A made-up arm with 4 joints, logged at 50 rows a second.
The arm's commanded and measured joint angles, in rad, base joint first. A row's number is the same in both.
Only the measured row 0 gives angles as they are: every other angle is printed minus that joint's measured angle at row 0.
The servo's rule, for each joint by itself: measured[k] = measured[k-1] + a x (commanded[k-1-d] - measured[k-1]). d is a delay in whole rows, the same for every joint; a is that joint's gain. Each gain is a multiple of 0.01, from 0.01 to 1. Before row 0 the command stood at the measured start. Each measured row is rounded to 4 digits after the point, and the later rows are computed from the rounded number. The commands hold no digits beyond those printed.
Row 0, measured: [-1.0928, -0.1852, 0.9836, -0.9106]
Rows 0 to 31, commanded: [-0.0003, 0.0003, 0.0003, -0.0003]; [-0.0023, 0.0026, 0.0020, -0.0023]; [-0.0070, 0.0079, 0.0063, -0.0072]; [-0.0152, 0.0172, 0.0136, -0.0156]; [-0.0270, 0.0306, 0.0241, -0.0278]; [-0.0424, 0.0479, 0.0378, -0.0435]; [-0.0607, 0.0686, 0.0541, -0.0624]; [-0.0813, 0.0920, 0.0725, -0.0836]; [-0.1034, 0.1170, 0.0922, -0.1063]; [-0.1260, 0.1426, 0.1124, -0.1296]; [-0.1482, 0.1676, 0.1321, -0.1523]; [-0.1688, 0.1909, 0.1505, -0.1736]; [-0.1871, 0.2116, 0.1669, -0.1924]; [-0.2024, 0.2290, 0.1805, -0.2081]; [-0.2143, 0.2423, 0.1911, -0.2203]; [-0.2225, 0.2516, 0.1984, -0.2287]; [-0.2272, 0.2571, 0.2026, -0.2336]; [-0.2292, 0.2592, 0.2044, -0.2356]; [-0.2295, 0.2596, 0.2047, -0.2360]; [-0.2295, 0.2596, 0.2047, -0.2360]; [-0.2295, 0.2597, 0.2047, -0.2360]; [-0.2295, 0.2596, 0.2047, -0.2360]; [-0.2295, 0.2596, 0.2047, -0.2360]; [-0.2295, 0.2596, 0.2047, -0.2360]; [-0.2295, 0.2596, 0.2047, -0.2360]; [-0.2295, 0.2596, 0.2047, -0.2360]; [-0.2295, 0.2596, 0.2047, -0.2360]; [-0.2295, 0.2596, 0.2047, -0.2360]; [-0.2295, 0.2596, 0.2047, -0.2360]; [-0.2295, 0.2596, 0.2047, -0.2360]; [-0.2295, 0.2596, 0.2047, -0.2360]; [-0.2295, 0.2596, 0.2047, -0.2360]
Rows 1 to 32, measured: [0.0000, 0.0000, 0.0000, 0.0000]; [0.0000, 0.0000, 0.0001, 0.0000]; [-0.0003, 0.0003, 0.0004, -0.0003]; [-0.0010, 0.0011, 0.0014, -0.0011]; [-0.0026, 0.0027, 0.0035, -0.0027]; [-0.0053, 0.0055, 0.0070, -0.0055]; [-0.0094, 0.0097, 0.0122, -0.0097]; [-0.0150, 0.0156, 0.0193, -0.0155]; [-0.0223, 0.0232, 0.0283, -0.0230]; [-0.0312, 0.0326, 0.0392, -0.0322]; [-0.0416, 0.0436, 0.0516, -0.0429]; [-0.0533, 0.0560, 0.0653, -0.0549]; [-0.0660, 0.0695, 0.0798, -0.0680]; [-0.0793, 0.0837, 0.0946, -0.0817]; [-0.0928, 0.0982, 0.1092, -0.0956]; [-0.1062, 0.1126, 0.1231, -0.1093]; [-0.1190, 0.1265, 0.1359, -0.1224]; [-0.1309, 0.1396, 0.1472, -0.1346]; [-0.1417, 0.1516, 0.1569, -0.1457]; [-0.1514, 0.1624, 0.1650, -0.1556]; [-0.1600, 0.1721, 0.1717, -0.1644]; [-0.1676, 0.1809, 0.1773, -0.1723]; [-0.1744, 0.1888, 0.1820, -0.1793]; [-0.1805, 0.1959, 0.1859, -0.1855]; [-0.1859, 0.2023, 0.1891, -0.1911]; [-0.1907, 0.2080, 0.1918, -0.1960]; [-0.1950, 0.2132, 0.1940, -0.2004]; [-0.1988, 0.2178, 0.1958, -0.2043]; [-0.2022, 0.2220, 0.1973, -0.2078]; [-0.2052, 0.2258, 0.1986, -0.2109]; [-0.2079, 0.2292, 0.1996, -0.2137]; [-0.2103, 0.2322, 0.2005, -0.2162]
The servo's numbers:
d 1
a 0.11 0.10 0.17 0.11

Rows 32 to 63, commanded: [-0.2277, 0.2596, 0.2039, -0.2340]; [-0.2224, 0.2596, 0.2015, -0.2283]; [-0.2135, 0.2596, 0.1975, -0.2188]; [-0.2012, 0.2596, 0.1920, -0.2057]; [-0.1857, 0.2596, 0.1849, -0.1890]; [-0.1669, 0.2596, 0.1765, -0.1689]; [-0.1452, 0.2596, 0.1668, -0.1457]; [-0.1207, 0.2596, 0.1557, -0.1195]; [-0.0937, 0.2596, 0.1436, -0.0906]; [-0.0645, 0.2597, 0.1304, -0.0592]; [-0.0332, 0.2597, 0.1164, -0.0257]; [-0.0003, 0.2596, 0.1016, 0.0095]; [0.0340, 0.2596, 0.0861, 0.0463]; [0.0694, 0.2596, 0.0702, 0.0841]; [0.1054, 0.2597, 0.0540, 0.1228]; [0.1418, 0.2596, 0.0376, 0.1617]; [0.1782, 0.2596, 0.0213, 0.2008]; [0.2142, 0.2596, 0.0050, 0.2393]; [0.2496, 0.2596, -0.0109, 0.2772]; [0.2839, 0.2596, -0.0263, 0.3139]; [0.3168, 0.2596, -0.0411, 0.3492]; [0.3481, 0.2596, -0.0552, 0.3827]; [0.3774, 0.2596, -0.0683, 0.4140]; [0.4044, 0.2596, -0.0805, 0.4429]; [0.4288, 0.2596, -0.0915, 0.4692]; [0.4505, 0.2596, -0.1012, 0.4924]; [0.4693, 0.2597, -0.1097, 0.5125]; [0.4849, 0.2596, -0.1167, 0.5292]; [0.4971, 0.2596, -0.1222, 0.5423]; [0.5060, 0.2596, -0.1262, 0.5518]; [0.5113, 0.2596, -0.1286, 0.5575]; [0.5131, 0.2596, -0.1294, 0.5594]
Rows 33 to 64, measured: [-0.2124, 0.2349, 0.2012, -0.2184]; [-0.2141, 0.2374, 0.2017, -0.2201]; [-0.2150, 0.2396, 0.2017, -0.2210]; [-0.2148, 0.2416, 0.2010, -0.2208]; [-0.2133, 0.2434, 0.1995, -0.2191]; [-0.2103, 0.2450, 0.1970, -0.2158]; [-0.2055, 0.2465, 0.1935, -0.2106]; [-0.1989, 0.2478, 0.1890, -0.2035]; [-0.1903, 0.2490, 0.1833, -0.1943]; [-0.1797, 0.2501, 0.1766, -0.1829]; [-0.1670, 0.2511, 0.1687, -0.1693]; [-0.1523, 0.2520, 0.1598, -0.1535]; [-0.1356, 0.2528, 0.1499, -0.1356]; [-0.1169, 0.2535, 0.1391, -0.1156]; [-0.0964, 0.2541, 0.1274, -0.0936]; [-0.0742, 0.2547, 0.1149, -0.0698]; [-0.0504, 0.2552, 0.1018, -0.0443]; [-0.0253, 0.2556, 0.0881, -0.0173]; [0.0010, 0.2560, 0.0740, 0.0109]; [0.0283, 0.2564, 0.0596, 0.0402]; [0.0564, 0.2567, 0.0450, 0.0703]; [0.0850, 0.2570, 0.0304, 0.1010]; [0.1139, 0.2573, 0.0158, 0.1320]; [0.1429, 0.2575, 0.0015, 0.1630]; [0.1717, 0.2577, -0.0124, 0.1938]; [0.2000, 0.2579, -0.0258, 0.2241]; [0.2276, 0.2581, -0.0386, 0.2536]; [0.2542, 0.2583, -0.0507, 0.2821]; [0.2796, 0.2584, -0.0619, 0.3093]; [0.3035, 0.2585, -0.0722, 0.3349]; [0.3258, 0.2586, -0.0814, 0.3588]; [0.3462, 0.2587, -0.0894, 0.3807]
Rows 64 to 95, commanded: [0.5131, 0.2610, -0.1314, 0.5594]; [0.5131, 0.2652, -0.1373, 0.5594]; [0.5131, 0.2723, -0.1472, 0.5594]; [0.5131, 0.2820, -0.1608, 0.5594]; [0.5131, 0.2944, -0.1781, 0.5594]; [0.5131, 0.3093, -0.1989, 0.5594]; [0.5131, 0.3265, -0.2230, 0.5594]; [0.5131, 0.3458, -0.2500, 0.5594]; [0.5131, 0.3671, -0.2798, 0.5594]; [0.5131, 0.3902, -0.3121, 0.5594]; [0.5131, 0.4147, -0.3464, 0.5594]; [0.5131, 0.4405, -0.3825, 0.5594]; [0.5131, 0.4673, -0.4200, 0.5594]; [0.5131, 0.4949, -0.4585, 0.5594]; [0.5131, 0.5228, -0.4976, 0.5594]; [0.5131, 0.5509, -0.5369, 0.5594]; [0.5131, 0.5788, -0.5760, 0.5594]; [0.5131, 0.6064, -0.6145, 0.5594]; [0.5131, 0.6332, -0.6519, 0.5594]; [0.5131, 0.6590, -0.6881, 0.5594]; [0.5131, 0.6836, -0.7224, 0.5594]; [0.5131, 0.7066, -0.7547, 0.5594]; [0.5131, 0.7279, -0.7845, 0.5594]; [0.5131, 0.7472, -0.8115, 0.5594]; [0.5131, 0.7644, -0.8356, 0.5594]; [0.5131, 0.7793, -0.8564, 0.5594]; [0.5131, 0.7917, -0.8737, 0.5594]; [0.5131, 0.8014, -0.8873, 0.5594]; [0.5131, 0.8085, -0.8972, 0.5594]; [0.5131, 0.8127, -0.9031, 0.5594]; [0.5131, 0.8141, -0.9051, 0.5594]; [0.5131, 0.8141, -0.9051, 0.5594]
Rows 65 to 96, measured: [0.3646, 0.2588, -0.0962, 0.4004]; [0.3809, 0.2590, -0.1022, 0.4179]; [0.3954, 0.2596, -0.1082, 0.4335]; [0.4083, 0.2609, -0.1148, 0.4473]; [0.4198, 0.2630, -0.1226, 0.4596]; [0.4301, 0.2661, -0.1320, 0.4706]; [0.4392, 0.2704, -0.1434, 0.4804]; [0.4473, 0.2760, -0.1569, 0.4891]; [0.4545, 0.2830, -0.1727, 0.4968]; [0.4609, 0.2914, -0.1909, 0.5037]; [0.4666, 0.3013, -0.2115, 0.5098]; [0.4717, 0.3126, -0.2344, 0.5153]; [0.4763, 0.3254, -0.2596, 0.5202]; [0.4803, 0.3396, -0.2869, 0.5245]; [0.4839, 0.3551, -0.3161, 0.5283]; [0.4871, 0.3719, -0.3470, 0.5317]; [0.4900, 0.3898, -0.3793, 0.5347]; [0.4925, 0.4087, -0.4127, 0.5374]; [0.4948, 0.4285, -0.4470, 0.5398]; [0.4968, 0.4490, -0.4818, 0.5420]; [0.4986, 0.4700, -0.5169, 0.5439]; [0.5002, 0.4914, -0.5518, 0.5456]; [0.5016, 0.5129, -0.5863, 0.5471]; [0.5029, 0.5344, -0.6200, 0.5485]; [0.5040, 0.5557, -0.6526, 0.5497]; [0.5050, 0.5766, -0.6837, 0.5508]; [0.5059, 0.5969, -0.7131, 0.5517]; [0.5067, 0.6164, -0.7404, 0.5525]; [0.5074, 0.6349, -0.7654, 0.5533]; [0.5080, 0.6523, -0.7878, 0.5540]; [0.5086, 0.6683, -0.8074, 0.5546]; [0.5091, 0.6829, -0.8240, 0.5551]
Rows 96 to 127, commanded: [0.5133, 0.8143, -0.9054, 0.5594]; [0.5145, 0.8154, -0.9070, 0.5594]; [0.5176, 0.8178, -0.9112, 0.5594]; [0.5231, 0.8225, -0.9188, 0.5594]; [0.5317, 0.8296, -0.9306, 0.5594]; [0.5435, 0.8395, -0.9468, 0.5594]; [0.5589, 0.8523, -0.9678, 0.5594]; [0.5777, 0.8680, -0.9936, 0.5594]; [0.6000, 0.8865, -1.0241, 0.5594]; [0.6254, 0.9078, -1.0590, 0.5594]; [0.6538, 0.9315, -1.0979, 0.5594]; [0.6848, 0.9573, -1.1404, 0.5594]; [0.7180, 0.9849, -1.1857, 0.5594]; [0.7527, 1.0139, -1.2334, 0.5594]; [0.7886, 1.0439, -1.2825, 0.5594]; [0.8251, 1.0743, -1.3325, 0.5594]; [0.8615, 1.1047, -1.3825, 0.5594]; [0.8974, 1.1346, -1.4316, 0.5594]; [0.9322, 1.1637, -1.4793, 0.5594]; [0.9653, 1.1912, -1.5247, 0.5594]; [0.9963, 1.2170, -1.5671, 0.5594]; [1.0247, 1.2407, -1.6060, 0.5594]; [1.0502, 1.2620, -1.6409, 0.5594]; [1.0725, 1.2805, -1.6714, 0.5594]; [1.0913, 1.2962, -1.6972, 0.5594]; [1.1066, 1.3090, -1.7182, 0.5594]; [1.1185, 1.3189, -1.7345, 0.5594]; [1.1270, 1.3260, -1.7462, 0.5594]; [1.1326, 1.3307, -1.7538, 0.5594]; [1.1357, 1.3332, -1.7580, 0.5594]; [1.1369, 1.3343, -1.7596, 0.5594]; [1.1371, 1.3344, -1.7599, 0.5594]
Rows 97 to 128, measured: [0.5095, 0.6960, -0.8378, 0.5556]; [0.5099, 0.7078, -0.8493, 0.5560]; [0.5104, 0.7186, -0.8591, 0.5564]; [0.5112, 0.7285, -0.8680, 0.5567]; [0.5125, 0.7379, -0.8766, 0.5570]; [0.5146, 0.7471, -0.8858, 0.5573]; [0.5178, 0.7563, -0.8962, 0.5575]; [0.5223, 0.7659, -0.9084, 0.5577]; [0.5284, 0.7761, -0.9229, 0.5579]; [0.5363, 0.7871, -0.9401, 0.5581]; [0.5461, 0.7992, -0.9603, 0.5582]; [0.5579, 0.8124, -0.9837, 0.5583]; [0.5719, 0.8269, -1.0103, 0.5584]; [0.5880, 0.8427, -1.0401, 0.5585]; [0.6061, 0.8598, -1.0730, 0.5586]; [0.6262, 0.8782, -1.1086, 0.5587]; [0.6481, 0.8978, -1.1467, 0.5588]; [0.6716, 0.9185, -1.1868, 0.5589]; [0.6964, 0.9401, -1.2284, 0.5590]; [0.7223, 0.9625, -1.2711, 0.5590]; [0.7490, 0.9854, -1.3142, 0.5590]; [0.7762, 1.0086, -1.3572, 0.5590]; [0.8035, 1.0318, -1.3995, 0.5590]; [0.8306, 1.0548, -1.4405, 0.5590]; [0.8572, 1.0774, -1.4798, 0.5590]; [0.8830, 1.0993, -1.5168, 0.5590]; [0.9076, 1.1203, -1.5510, 0.5590]; [0.9308, 1.1402, -1.5822, 0.5590]; [0.9524, 1.1588, -1.6101, 0.5590]; [0.9722, 1.1760, -1.6345, 0.5590]; [0.9902, 1.1917, -1.6555, 0.5590]; [1.0063, 1.2060, -1.6732, 0.5590]
